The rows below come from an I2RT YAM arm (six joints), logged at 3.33 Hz.
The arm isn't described. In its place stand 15 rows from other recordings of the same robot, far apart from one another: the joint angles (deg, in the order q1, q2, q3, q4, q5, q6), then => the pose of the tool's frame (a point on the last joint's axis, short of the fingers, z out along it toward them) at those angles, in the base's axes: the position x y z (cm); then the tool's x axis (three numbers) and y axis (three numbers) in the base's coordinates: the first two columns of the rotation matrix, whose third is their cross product.
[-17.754, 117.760, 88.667, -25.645, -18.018, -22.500] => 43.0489, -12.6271, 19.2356, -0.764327, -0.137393, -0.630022, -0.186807, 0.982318, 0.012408
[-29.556, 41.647, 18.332, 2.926, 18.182, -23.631] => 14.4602, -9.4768, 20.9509, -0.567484, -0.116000, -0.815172, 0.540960, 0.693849, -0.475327
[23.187, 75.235, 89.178, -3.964, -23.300, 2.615] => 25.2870, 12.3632, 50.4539, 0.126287, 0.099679, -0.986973, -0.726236, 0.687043, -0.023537
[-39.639, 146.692, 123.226, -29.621, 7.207, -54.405] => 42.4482, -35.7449, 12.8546, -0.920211, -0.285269, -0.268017, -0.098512, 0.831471, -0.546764
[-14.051, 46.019, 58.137, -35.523, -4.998, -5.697] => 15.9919, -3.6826, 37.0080, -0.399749, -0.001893, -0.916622, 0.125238, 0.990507, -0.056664
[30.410, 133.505, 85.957, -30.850, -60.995, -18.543] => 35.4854, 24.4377, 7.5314, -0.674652, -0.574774, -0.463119, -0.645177, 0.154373, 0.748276
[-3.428, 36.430, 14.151, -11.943, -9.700, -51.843] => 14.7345, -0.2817, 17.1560, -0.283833, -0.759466, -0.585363, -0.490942, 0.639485, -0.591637
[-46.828, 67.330, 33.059, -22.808, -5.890, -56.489] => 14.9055, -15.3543, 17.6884, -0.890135, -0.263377, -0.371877, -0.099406, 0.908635, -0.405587
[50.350, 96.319, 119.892, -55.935, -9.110, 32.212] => 21.3770, 26.6779, 47.0445, -0.739721, -0.067739, -0.669495, -0.533367, 0.665636, 0.521966
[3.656, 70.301, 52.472, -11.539, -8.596, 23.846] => 27.6876, 2.3023, 29.0603, -0.525683, 0.366965, -0.767460, 0.021299, 0.907566, 0.419368
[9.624, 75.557, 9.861, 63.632, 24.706, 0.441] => 21.5393, 2.1432, 16.6736, -0.033507, 0.001410, -0.999437, 0.260199, 0.965527, -0.007361
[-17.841, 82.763, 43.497, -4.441, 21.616, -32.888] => 27.3767, -10.1890, 19.2786, -0.844637, -0.258464, -0.468813, 0.094894, 0.789575, -0.606272
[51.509, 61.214, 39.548, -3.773, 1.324, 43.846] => 15.1063, 18.8653, 26.3112, -0.725870, 0.199866, -0.658154, -0.369776, 0.693431, 0.618400
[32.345, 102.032, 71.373, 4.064, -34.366, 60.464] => 33.4643, 23.5707, 25.2099, -0.941707, 0.253716, -0.220945, -0.098861, 0.419048, 0.902566
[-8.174, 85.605, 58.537, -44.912, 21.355, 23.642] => 27.3713, -5.2412, 21.6768, -0.764467, 0.487128, -0.422252, 0.600925, 0.775614, -0.193164
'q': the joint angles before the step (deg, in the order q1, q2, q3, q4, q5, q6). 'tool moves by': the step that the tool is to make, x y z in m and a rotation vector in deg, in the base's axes. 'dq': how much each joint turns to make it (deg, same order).
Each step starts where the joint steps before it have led.
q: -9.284, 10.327, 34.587, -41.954, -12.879, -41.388
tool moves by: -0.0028, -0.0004, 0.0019, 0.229, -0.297, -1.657
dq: 0.137, -0.494, 0.502, -0.568, 1.629, 0.818
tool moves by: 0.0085, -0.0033, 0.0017, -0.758, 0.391, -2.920
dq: -0.085, 2.393, -0.071, 2.212, 2.948, 0.075
